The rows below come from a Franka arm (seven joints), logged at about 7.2 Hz.
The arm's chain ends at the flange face. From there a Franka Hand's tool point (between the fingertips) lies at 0.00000 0.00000 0.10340 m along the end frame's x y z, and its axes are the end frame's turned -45 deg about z.
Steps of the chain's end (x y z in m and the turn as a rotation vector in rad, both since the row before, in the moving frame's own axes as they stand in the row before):
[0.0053 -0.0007 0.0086 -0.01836 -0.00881 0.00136]
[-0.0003 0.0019 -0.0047 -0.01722 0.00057 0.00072]
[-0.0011 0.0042 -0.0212 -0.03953 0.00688 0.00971]
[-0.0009 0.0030 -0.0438 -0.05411 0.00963 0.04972]
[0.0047 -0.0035 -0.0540 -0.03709 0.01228 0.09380]
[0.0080 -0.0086 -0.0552 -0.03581 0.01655 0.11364]
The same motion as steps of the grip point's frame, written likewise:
[0.0023 0.0039 0.0086 -0.00675 -0.01921 0.00136]
[-0.0028 0.0024 -0.0047 -0.01258 -0.01177 0.00072]
[-0.0062 0.0056 -0.0213 -0.03282 -0.02309 0.00971]
[-0.0061 0.0061 -0.0440 -0.04507 -0.03145 0.04972]
[0.0038 0.0044 -0.0541 -0.03491 -0.01754 0.09380]
[0.0101 0.0033 -0.0553 -0.03702 -0.01362 0.11364]

